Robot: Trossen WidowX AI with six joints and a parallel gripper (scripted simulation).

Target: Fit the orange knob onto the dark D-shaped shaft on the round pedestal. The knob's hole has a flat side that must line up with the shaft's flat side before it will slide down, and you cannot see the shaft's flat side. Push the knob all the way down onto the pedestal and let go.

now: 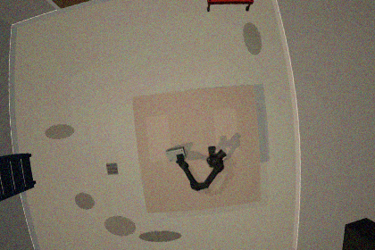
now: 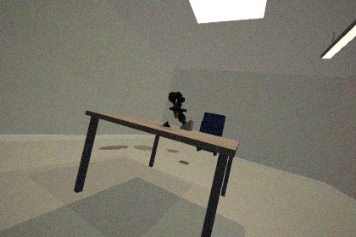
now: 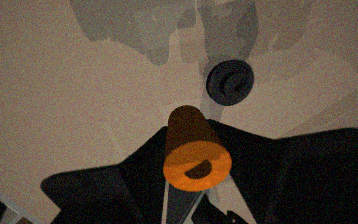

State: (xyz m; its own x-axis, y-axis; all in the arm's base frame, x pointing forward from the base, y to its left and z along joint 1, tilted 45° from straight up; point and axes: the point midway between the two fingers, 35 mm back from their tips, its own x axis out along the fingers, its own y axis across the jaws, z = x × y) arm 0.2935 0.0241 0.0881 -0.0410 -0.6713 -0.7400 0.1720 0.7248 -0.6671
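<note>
My gripper tip is 90 mm to the left of the pedestal and 90 mm above it. Also, from my gripper tip: orange knob (20 mm above).
</note>
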